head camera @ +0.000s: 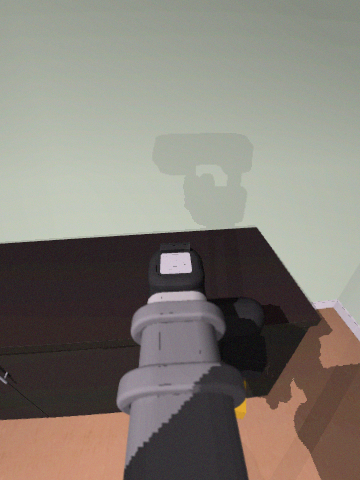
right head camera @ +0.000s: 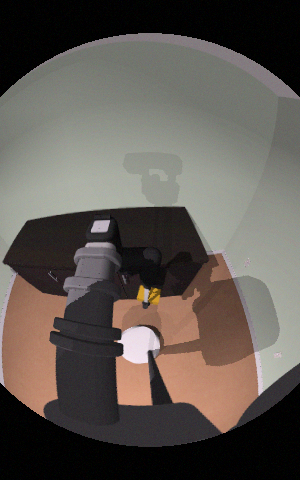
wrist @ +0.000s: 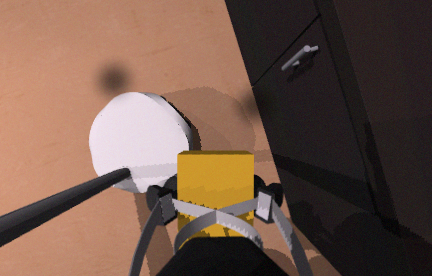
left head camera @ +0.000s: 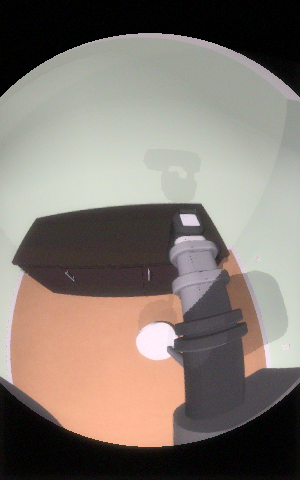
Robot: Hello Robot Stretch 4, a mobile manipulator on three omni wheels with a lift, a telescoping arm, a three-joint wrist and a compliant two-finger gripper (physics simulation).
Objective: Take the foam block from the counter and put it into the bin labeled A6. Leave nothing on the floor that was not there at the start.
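Note:
The yellow foam block is between the two fingertips of my gripper, which is shut on it. In the wrist view a fingertip is against each side of the block. The gripper and block are in the air in front of the dark counter, off its top. In the head camera view the arm covers most of the block and the fingers. The block does not show in the left head camera view. No bin labeled A6 shows in these views.
A white round-topped object stands on the orange-brown floor in front of the counter. A dark rod reaches over it. A pale green wall rises behind the counter.

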